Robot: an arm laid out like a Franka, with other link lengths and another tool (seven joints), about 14 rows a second.
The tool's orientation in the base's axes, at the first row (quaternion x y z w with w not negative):
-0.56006 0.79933 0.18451 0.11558
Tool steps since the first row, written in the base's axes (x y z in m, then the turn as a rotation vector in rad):
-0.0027 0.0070 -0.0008 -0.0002 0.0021 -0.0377
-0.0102 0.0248 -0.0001 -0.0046 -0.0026 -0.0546
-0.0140 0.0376 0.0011 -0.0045 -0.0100 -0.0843
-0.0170 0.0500 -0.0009 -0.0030 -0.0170 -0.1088
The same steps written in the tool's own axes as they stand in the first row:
-0.0047 0.0045 0.0038 0.0130 -0.0054 0.0350
-0.0176 0.0171 0.0108 0.0252 -0.0055 0.0484
-0.0276 0.0248 0.0153 0.0431 -0.0128 0.0722
-0.0364 0.0310 0.0224 0.0581 -0.0204 0.0913

